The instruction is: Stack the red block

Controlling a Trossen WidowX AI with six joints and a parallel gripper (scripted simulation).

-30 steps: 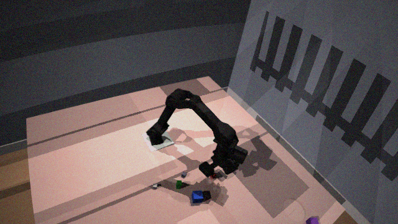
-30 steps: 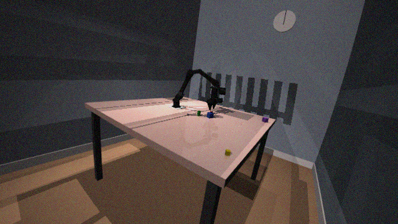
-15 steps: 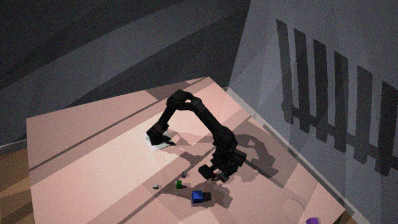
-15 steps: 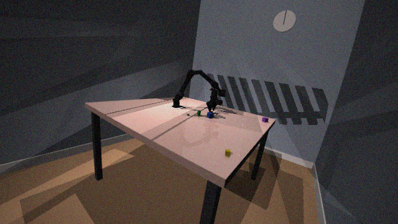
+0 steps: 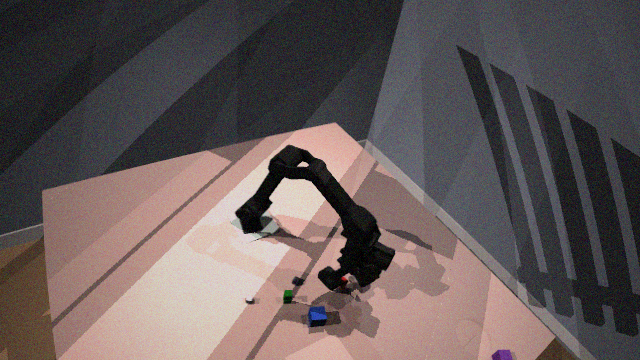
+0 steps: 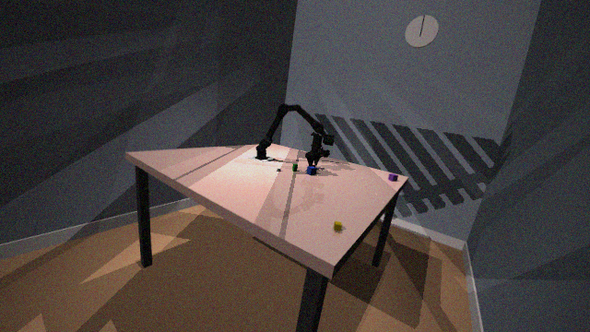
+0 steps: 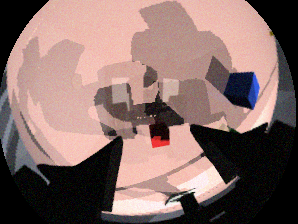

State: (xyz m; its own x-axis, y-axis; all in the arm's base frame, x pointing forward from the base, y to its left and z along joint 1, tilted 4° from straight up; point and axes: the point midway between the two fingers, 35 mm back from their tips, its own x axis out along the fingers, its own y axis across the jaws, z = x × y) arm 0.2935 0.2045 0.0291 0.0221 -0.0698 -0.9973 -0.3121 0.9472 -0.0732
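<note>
Now: the red block right at my gripper tip. From my gripper tip the other things lie so: green block: 10 mm ahead, 180 mm to the right; dark gray piece: 40 mm behind, 130 mm to the right; blue cube: 90 mm ahead, 120 mm to the right, 10 mm above.
</note>
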